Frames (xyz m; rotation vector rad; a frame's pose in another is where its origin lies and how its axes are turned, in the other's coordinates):
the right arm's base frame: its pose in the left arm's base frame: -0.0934 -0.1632 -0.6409 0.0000 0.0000 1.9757
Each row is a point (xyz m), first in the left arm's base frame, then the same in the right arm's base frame.
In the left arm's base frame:
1: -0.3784 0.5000 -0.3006
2: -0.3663 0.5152 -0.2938
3: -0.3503 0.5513 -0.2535
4: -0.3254 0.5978 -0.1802
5: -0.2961 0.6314 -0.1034
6: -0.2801 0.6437 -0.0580
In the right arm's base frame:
1: 0.7218 0.0007 0.3403
2: 0.7310 -0.0164 0.3471
3: 0.7579 -0.0453 0.3874
4: 0.7909 -0.0865 0.4607
5: 0.8102 -0.1267 0.5375
6: 0.8152 -0.1463 0.5829

